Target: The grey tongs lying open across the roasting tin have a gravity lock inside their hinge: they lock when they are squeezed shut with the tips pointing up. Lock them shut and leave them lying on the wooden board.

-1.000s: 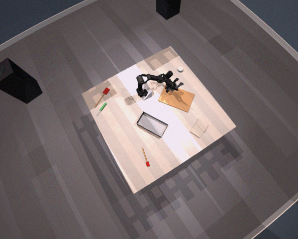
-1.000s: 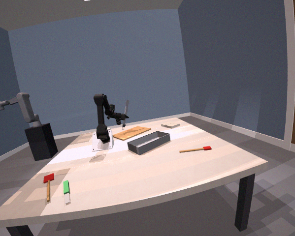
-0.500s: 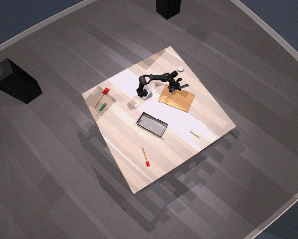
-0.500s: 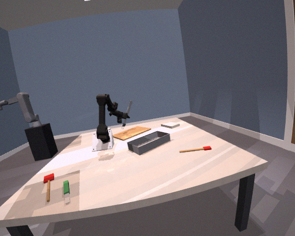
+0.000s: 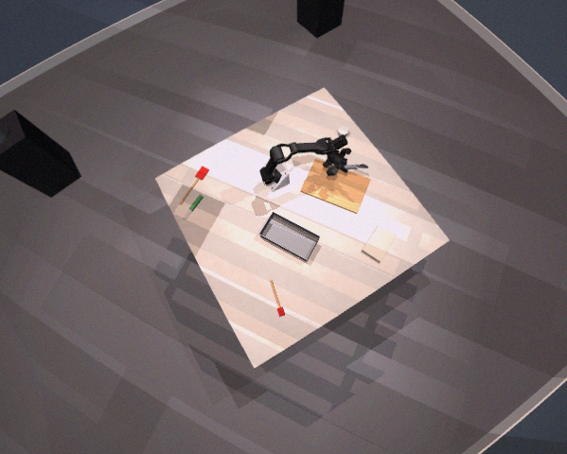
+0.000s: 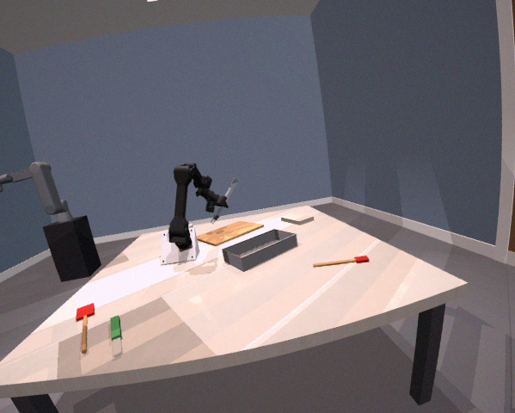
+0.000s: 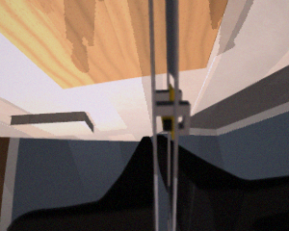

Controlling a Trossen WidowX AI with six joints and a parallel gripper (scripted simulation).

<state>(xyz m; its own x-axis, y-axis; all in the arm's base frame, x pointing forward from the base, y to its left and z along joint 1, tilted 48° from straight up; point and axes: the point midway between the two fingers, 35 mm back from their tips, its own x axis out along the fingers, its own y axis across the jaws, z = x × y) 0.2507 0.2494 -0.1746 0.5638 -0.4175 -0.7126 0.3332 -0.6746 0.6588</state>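
Now: gripper tip 140 mm above the wooden board, 40 mm to the left of it and 20 mm past it. Also, from my gripper tip: flat white slab (410 mm ahead, 140 mm below, 80 mm to the right); roasting tin (460 mm to the right, 120 mm below, 70 mm ahead); white disc (280 mm behind, 230 mm to the left, 130 mm below).
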